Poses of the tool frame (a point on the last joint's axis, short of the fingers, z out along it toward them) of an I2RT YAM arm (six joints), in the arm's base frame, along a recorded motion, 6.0 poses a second.
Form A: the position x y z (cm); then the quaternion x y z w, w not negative.
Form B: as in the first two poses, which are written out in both.
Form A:
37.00 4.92 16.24 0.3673 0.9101 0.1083 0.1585
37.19 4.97 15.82 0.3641 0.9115 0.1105 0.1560
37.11 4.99 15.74 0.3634 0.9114 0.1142 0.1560
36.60 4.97 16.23 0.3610 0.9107 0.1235 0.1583
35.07 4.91 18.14 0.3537 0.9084 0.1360 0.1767
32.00 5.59 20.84 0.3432 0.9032 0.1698 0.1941
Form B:
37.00 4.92 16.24 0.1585 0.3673 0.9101 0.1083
37.19 4.97 15.82 0.1560 0.3641 0.9115 0.1105
37.11 4.99 15.74 0.1560 0.3634 0.9114 0.1142
36.60 4.97 16.23 0.1583 0.3610 0.9107 0.1235
35.07 4.91 18.14 0.1767 0.3537 0.9084 0.1360
32.00 5.59 20.84 0.1941 0.3432 0.9032 0.1698

